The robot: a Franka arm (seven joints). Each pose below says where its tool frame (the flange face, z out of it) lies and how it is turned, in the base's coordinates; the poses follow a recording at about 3 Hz.
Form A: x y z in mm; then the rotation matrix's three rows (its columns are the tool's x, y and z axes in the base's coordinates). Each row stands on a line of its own.
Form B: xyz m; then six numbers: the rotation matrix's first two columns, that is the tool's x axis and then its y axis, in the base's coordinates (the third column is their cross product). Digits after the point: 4 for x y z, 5 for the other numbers.
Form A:
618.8, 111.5, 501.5
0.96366, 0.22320, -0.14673
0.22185, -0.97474, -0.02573
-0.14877, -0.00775, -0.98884
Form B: 0.6188, 0.1115, 0.5015, 0.96366, 0.22185, -0.14877, 0.22320, -0.97474, -0.00775
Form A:
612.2, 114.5, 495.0
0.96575, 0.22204, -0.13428
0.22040, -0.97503, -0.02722
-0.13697, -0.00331, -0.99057
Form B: 0.6122, 0.1145, 0.4950, 0.96575, 0.22040, -0.13697, 0.22204, -0.97503, -0.00331
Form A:
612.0, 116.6, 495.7
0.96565, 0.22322, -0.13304
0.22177, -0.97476, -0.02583
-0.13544, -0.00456, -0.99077
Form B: 0.6120, 0.1166, 0.4957, 0.96565, 0.22177, -0.13544, 0.22322, -0.97476, -0.00456
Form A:
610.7, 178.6, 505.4
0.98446, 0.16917, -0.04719
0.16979, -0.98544, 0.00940
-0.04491, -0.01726, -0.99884
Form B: 0.6107, 0.1786, 0.5054, 0.98446, 0.16979, -0.04491, 0.16917, -0.98544, -0.01726
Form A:
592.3, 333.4, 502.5
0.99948, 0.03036, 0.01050
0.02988, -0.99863, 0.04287
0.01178, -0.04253, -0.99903
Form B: 0.5923, 0.3334, 0.5025, 0.99948, 0.02988, 0.01178, 0.03036, -0.99863, -0.04253
